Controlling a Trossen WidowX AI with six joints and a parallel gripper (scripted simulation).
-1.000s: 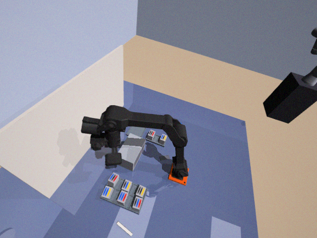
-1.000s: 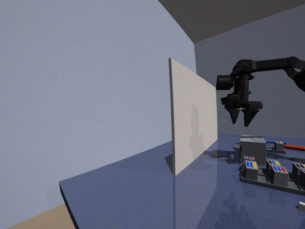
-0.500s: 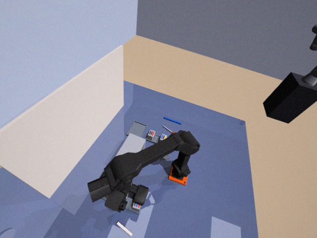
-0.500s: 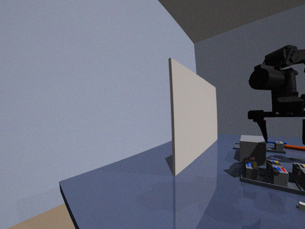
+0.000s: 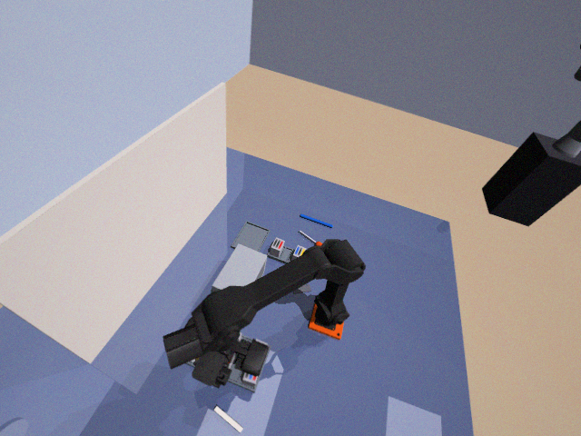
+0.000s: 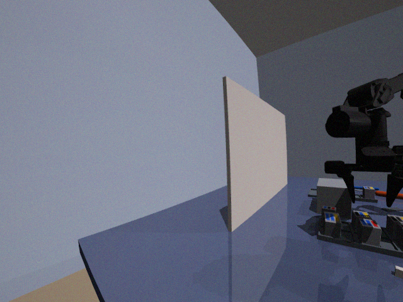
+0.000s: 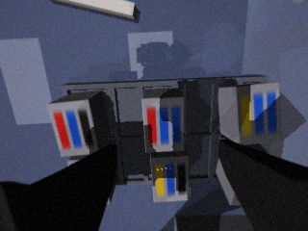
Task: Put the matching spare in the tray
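Now: gripper tip 6 cm above the grey spare block. From my gripper tip the other things lie so: rack (3 cm to the right, 9 cm below); grey unit (6 cm ahead, 22 cm to the right, 5 cm below); tall wall panel (30 cm ahead, 24 cm to the right, 13 cm above).
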